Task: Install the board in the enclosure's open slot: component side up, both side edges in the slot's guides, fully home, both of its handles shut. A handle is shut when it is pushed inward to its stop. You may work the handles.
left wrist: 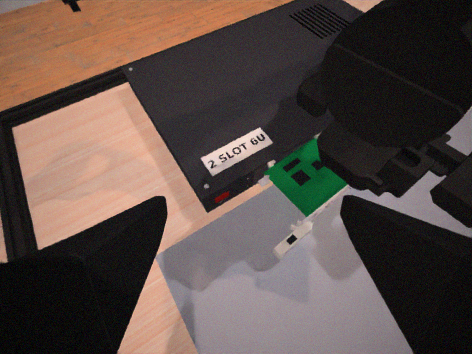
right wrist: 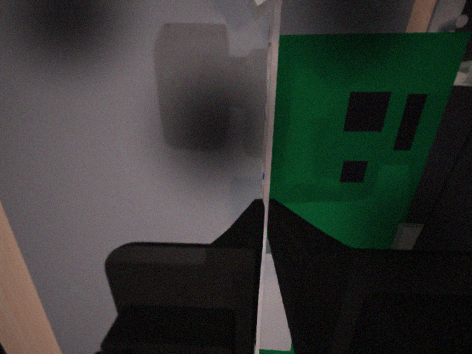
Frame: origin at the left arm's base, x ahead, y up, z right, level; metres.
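Seen in the pictures: left gripper, fingertip midpoint: [left wrist: 254,204]; right gripper, fingertip midpoint: [right wrist: 264,207].
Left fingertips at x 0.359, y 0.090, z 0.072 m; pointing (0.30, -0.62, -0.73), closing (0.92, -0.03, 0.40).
Note:
Offsets run from my left fingertips to a thing's top centre. "spot": to the spot under its first point. Level surfaces: height alone.
The green board {spot: dx +0.115, dy -0.160, dz -0.036 m} [left wrist: 320,192] [right wrist: 310,120] has its black components facing up and lies in front of the black enclosure {dx +0.180, dy -0.145, dz -0.241 m} [left wrist: 200,105] [right wrist: 445,170]. Its rear edge is near the enclosure's front; whether its side edges are in the guides cannot be told. My right gripper [right wrist: 264,207] is shut on the board's pale front panel. One white handle {spot: dx +0.063, dy -0.145, dz -0.002 m} [left wrist: 301,232] shows at the panel's left end, over the grey mat; its exact angle is unclear. The other handle is hidden or out of view. My left gripper [left wrist: 254,204] is open and empty, before the enclosure's front left corner and the handle.
The grey mat {dy -0.193 m} [left wrist: 240,310] [right wrist: 75,175] lies under the board on a light wooden table {dy -0.195 m} [left wrist: 95,165]. The table has a black raised edge [left wrist: 17,185]. The right arm [left wrist: 400,75] covers the enclosure's right part in the left wrist view. Small white parts {spot: dx +0.063, dy -0.167, dz -0.082 m} [left wrist: 264,180] sit at the enclosure's front.

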